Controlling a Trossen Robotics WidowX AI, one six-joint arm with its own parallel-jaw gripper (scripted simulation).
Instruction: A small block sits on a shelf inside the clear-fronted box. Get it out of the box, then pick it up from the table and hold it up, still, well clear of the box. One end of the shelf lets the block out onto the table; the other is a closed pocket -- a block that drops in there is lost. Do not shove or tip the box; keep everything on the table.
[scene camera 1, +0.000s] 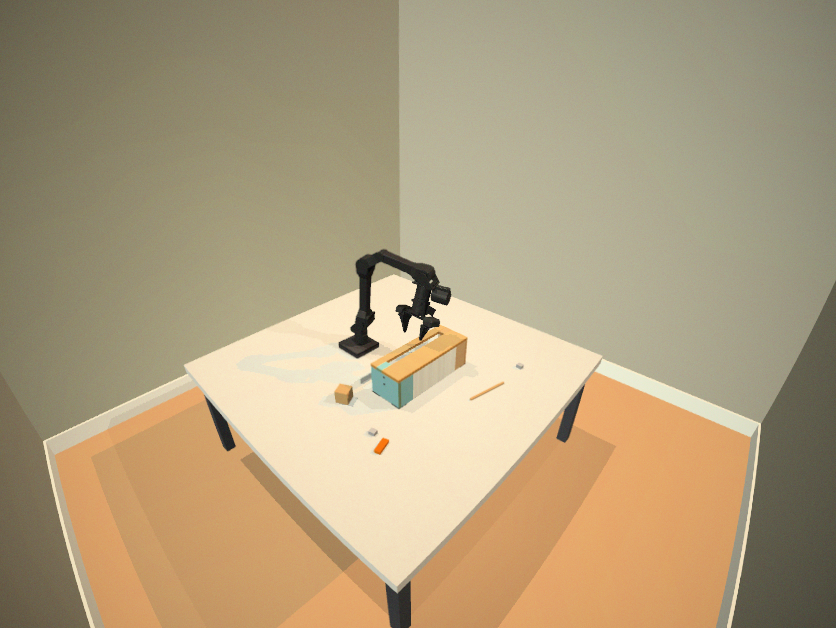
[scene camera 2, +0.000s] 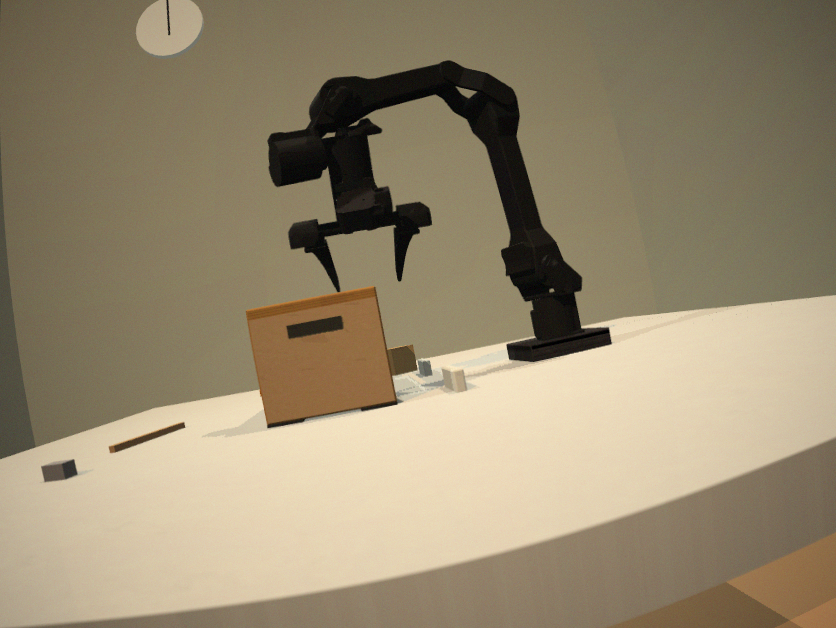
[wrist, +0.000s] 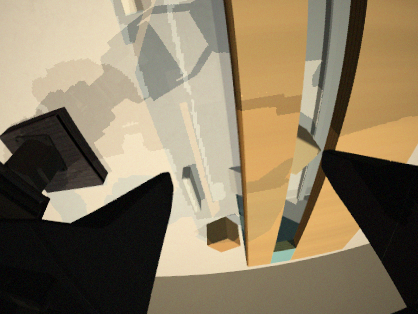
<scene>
gripper: scene camera 1; scene camera 2; wrist 247, 169
same spot on gripper: (scene camera 1: 404, 316) = (scene camera 2: 394, 231)
</scene>
